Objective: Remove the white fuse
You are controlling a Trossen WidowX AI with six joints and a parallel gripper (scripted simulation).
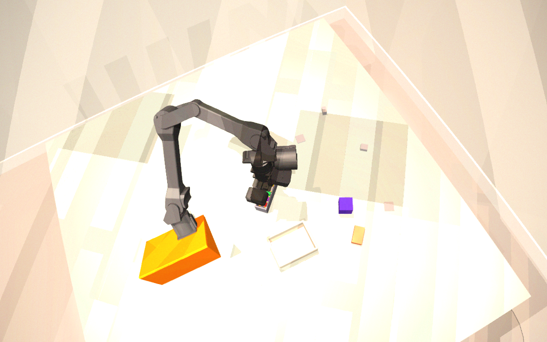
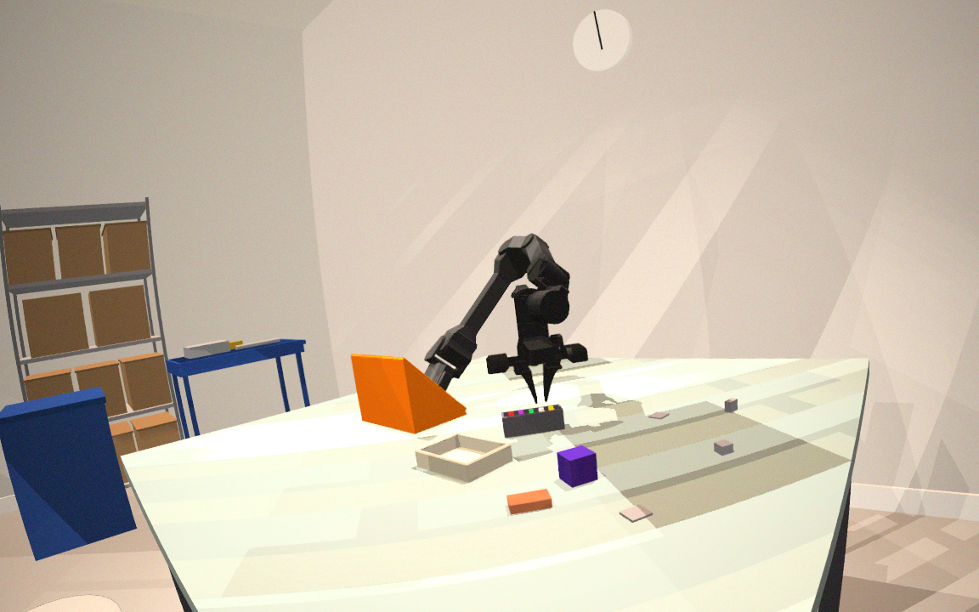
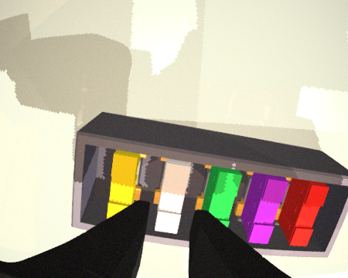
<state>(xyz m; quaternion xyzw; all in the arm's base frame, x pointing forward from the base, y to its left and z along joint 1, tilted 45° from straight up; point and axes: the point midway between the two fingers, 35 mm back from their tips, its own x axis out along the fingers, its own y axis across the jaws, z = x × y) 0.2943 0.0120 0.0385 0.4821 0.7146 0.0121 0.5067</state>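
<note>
Right now the white fuse is 3 cm below my gripper tip. The rest, counted from my gripper tip: purple fuse: 3 cm to the right, 3 cm below, 3 cm behind; yellow fuse: 3 cm below, 1 cm to the left, 1 cm ahead; green fuse: 3 cm below, 1 cm to the right, 1 cm behind.
</note>
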